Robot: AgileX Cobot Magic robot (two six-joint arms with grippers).
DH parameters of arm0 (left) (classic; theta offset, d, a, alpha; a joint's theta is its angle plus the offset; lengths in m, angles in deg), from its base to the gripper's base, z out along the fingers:
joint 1: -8.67 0.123 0 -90
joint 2: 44.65 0 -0.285 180
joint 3: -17.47 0 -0.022 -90
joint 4: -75.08 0.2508 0 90
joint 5: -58.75 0 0.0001 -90
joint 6: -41.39 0.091 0 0
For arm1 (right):
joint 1: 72.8 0.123 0 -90
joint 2: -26.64 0 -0.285 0
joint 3: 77.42 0 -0.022 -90
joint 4: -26.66 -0.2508 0 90
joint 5: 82.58 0 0.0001 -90
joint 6: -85.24 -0.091 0 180
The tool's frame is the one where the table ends.
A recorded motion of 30 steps. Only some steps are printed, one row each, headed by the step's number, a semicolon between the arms.
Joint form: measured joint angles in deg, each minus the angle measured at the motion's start. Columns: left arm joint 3, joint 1, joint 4, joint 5, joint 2, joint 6; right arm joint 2, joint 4, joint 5, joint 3, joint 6, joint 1.
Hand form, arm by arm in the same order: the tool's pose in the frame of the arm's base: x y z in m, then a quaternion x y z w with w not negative. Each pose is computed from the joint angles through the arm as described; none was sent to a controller.
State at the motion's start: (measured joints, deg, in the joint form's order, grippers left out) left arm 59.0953 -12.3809 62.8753 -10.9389 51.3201 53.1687; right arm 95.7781 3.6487 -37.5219 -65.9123 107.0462 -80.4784
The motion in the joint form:
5: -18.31 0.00 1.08 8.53 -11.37 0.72; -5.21 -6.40 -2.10 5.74 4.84 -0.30
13: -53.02 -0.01 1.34 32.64 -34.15 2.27; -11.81 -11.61 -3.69 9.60 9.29 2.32
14: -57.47 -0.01 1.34 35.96 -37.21 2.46; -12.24 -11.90 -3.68 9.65 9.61 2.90
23: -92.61 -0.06 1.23 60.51 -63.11 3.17; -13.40 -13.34 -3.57 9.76 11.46 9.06
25: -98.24 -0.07 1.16 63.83 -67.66 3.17; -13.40 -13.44 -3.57 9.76 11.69 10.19
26: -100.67 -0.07 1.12 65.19 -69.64 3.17; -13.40 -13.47 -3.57 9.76 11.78 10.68
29: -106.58 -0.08 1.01 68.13 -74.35 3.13; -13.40 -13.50 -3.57 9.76 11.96 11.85
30: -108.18 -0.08 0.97 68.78 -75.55 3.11; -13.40 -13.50 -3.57 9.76 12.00 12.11
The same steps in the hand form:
5: 0.2358 -0.1072 0.4989 0.25167 0.83527 -0.13239 0.47059; 0.1956 0.0034 0.3960 -0.05660 0.85672 0.09417 0.50395
13: 0.1682 -0.0759 0.4370 0.21834 0.78761 -0.12463 0.56255; 0.1667 0.0187 0.3999 -0.09176 0.82630 0.11821 0.54299
14: 0.1592 -0.0715 0.4266 0.21320 0.77912 -0.12323 0.57649; 0.1644 0.0208 0.4010 -0.09793 0.82336 0.12122 0.54570
23: 0.0908 -0.0380 0.3218 0.16838 0.70468 -0.11275 0.67997; 0.1554 0.0395 0.4043 -0.15231 0.80779 0.15220 0.54874
25: 0.0814 -0.0334 0.3011 0.16114 0.69277 -0.11175 0.69399; 0.1545 0.0427 0.4044 -0.16157 0.80578 0.15730 0.54760
26: 0.0776 -0.0315 0.2918 0.15809 0.68788 -0.11133 0.69960; 0.1542 0.0440 0.4044 -0.16555 0.80491 0.15945 0.54707
29: 0.0698 -0.0275 0.2679 0.15145 0.67862 -0.11061 0.71015; 0.1532 0.0472 0.4044 -0.17493 0.80286 0.16441 0.54569
30: 0.0681 -0.0266 0.2609 0.14999 0.67741 -0.11046 0.71163; 0.1530 0.0479 0.4044 -0.17703 0.80240 0.16546 0.54537

